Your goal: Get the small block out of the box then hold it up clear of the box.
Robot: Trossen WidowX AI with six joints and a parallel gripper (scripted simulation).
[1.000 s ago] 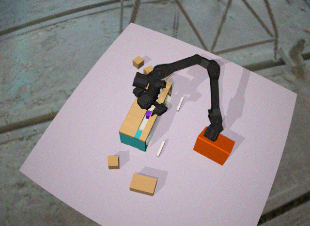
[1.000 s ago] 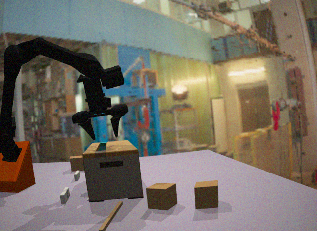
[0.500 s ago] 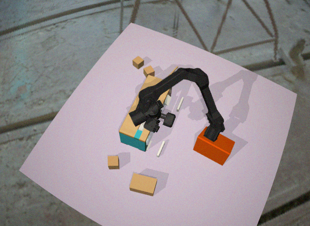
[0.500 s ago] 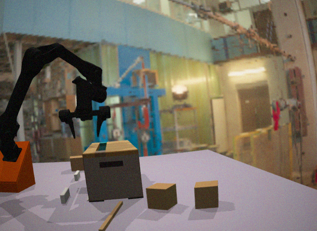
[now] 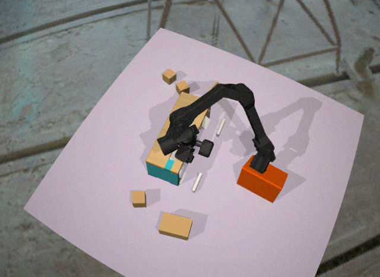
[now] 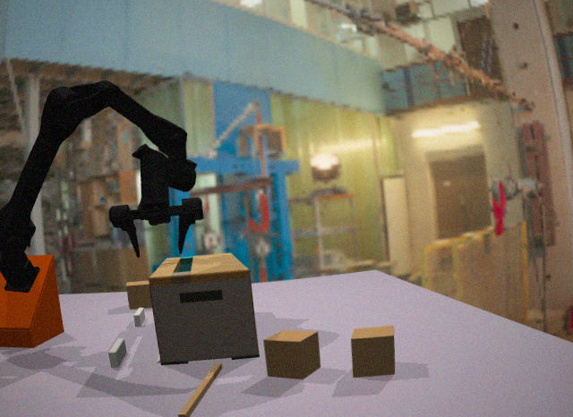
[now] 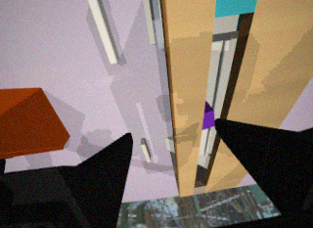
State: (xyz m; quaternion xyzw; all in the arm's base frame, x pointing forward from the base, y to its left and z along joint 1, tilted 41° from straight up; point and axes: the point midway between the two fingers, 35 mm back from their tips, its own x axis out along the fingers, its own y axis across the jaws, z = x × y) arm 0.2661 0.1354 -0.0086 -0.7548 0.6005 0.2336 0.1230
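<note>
Right now my gripper tip is 6 cm short of the purple block, 6 cm above it and 3 cm to the left of it. The rest, counted from my gripper tip: long box (8 cm below, 5 cm to the right, 5 cm ahead); flat tan block (29 cm to the left, 14 cm behind, 11 cm below); tan cube (29 cm to the left, 12 cm below, 5 cm ahead).
</note>
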